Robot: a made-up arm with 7 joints. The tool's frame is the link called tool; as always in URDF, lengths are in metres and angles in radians. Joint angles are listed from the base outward.
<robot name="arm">
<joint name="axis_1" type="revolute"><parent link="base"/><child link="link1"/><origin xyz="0 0 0.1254" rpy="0 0 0"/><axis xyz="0 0 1"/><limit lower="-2.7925" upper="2.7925"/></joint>
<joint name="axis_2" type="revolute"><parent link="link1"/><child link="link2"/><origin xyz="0 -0.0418 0.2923" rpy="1.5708 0 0"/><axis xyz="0 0 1"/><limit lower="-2.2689" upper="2.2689"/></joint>
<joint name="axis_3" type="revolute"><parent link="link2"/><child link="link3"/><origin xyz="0 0.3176 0.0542" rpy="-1.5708 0 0"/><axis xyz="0 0 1"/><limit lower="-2.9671" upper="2.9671"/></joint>
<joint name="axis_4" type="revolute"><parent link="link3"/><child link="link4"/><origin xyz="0.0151 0.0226 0.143" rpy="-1.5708 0 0"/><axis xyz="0 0 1"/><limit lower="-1.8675" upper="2.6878"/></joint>
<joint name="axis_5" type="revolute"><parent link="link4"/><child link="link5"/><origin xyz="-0.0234 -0.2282 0.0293" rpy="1.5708 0 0"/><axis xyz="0 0 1"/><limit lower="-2.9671" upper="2.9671"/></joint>
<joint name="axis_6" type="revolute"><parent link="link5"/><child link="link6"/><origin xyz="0 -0.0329 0.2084" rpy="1.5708 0 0"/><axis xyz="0 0 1"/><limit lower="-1.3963" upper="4.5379"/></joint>
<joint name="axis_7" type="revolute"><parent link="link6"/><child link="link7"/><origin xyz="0.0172 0.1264 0.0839" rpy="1.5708 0 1.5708"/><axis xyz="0 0 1"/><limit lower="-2.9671" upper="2.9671"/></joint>
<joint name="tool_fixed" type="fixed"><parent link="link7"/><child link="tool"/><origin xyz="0 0 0" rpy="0 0 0"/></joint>
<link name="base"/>
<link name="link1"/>
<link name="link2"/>
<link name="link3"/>
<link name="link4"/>
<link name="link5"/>
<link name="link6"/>
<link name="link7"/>
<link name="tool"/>
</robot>
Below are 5 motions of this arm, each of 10 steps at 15 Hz.
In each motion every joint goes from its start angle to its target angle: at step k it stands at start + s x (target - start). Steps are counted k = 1, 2, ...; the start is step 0. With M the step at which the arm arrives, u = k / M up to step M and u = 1 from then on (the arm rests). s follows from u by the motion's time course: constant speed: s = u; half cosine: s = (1 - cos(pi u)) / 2; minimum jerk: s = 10 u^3 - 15 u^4 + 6 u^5.
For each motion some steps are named. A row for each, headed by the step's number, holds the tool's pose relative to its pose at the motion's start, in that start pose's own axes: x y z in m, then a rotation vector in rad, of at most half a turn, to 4 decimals.
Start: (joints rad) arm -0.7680 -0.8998 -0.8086 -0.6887 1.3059 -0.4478 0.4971
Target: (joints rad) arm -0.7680 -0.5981 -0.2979 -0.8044 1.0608 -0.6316 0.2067
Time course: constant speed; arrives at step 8
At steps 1, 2, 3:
1: -0.0172 -0.0132 -0.0519 0.0139 0.0460 -0.0574
2: -0.0374 -0.0250 -0.1028 0.0263 0.0929 -0.1143
3: -0.0605 -0.0354 -0.1527 0.0372 0.1406 -0.1708

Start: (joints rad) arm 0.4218 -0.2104 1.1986 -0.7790 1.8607 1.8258 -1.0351
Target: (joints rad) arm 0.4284 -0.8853 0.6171 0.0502 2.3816 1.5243 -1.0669
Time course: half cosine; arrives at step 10
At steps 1, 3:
1: -0.0022 0.0164 -0.0014 -0.0126 -0.0183 -0.0148
3: -0.0062 0.1463 -0.0239 -0.1262 -0.1445 -0.1163

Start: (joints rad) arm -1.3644 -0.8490 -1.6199 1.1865 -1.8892 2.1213 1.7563
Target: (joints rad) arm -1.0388 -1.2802 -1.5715 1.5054 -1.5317 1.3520 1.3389
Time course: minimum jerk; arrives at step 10
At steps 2, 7, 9, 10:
2: 0.0050 -0.0228 0.0068 -0.0205 0.0091 -0.0231
7: 0.0229 -0.3047 0.0516 -0.3850 0.0302 -0.3487
9: 0.0157 -0.3505 0.0522 -0.4766 0.0142 -0.4172
10: 0.0152 -0.3529 0.0522 -0.4818 0.0131 -0.4210

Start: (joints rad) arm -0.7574 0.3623 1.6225 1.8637 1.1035 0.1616 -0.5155
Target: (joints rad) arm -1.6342 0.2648 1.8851 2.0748 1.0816 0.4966 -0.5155
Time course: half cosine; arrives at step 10
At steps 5, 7, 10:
5: -0.0607 0.1452 -0.0697 -0.0805 0.2678 0.3542
7: -0.1209 0.2096 -0.1041 -0.1307 0.4201 0.5585
10: -0.1701 0.2442 -0.1233 -0.1672 0.5240 0.7005

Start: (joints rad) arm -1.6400 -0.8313 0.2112 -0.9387 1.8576 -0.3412 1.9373
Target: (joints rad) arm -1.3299 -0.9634 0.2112 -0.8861 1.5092 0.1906 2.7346
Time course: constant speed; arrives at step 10
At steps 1, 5, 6, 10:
1: 0.0211 -0.0004 -0.0044 0.0588 -0.0255 0.1016
5: 0.1072 0.0037 -0.0104 0.2672 -0.1588 0.5094
6: 0.1286 0.0061 -0.0089 0.3126 -0.1991 0.6107
10: 0.2113 0.0206 0.0091 0.4691 -0.3844 1.0073

